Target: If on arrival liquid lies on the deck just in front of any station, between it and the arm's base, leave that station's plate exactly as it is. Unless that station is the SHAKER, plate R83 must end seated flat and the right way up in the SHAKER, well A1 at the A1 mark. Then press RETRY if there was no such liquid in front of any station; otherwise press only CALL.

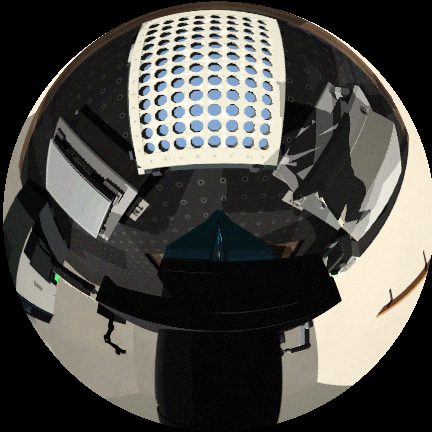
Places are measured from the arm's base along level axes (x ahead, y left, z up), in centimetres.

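Pixels of known places: gripper, fingertip midpoint: (218, 215).
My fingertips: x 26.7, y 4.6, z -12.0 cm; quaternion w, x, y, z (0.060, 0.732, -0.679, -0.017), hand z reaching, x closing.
Observation:
For each thing: its top centre in the pictures, then the offset to it from my fingertips. "spot": a spot on its surface instead. Level surfaces: height alone.
- cream plate at its top centre: (205, 59) dx +11.9, dy +1.7, dz +2.1 cm
- pale ribbed plate at its top centre: (66, 192) dx +3.7, dy +17.5, dz +0.7 cm
- grey station at a spot on its surface: (372, 150) spot: dx +10.5, dy -11.3, dz +3.5 cm
- deck at its surface level: dz -4.8 cm
- small dark device at its top centre: (336, 278) dx -21.2, dy -37.3, dz +3.6 cm
A cream plate (168, 157) with a grid of round blue wells lies face up at the top centre, ahead of the gripper. Its name and A1 mark cannot be read. A station (125, 200) at the left bears a pale ribbed plate (80, 187). Another grey station (372, 150) stands at the right, partly in shadow. My gripper (218, 215) is shut and empty, with its dark teal fingertips short of the cream plate's near edge. Darker and lighter patches show on the deck (200, 181); I cannot tell whether any is liquid. RETRY and CALL cannot be made out.
Small white labels (138, 210) (294, 200) stand before the left and right stations. A dark and white device with a green light (57, 277) is at the far left. A small dark device (342, 257) is at the lower right. An orange-brown bar (402, 300) shows at the right edge.

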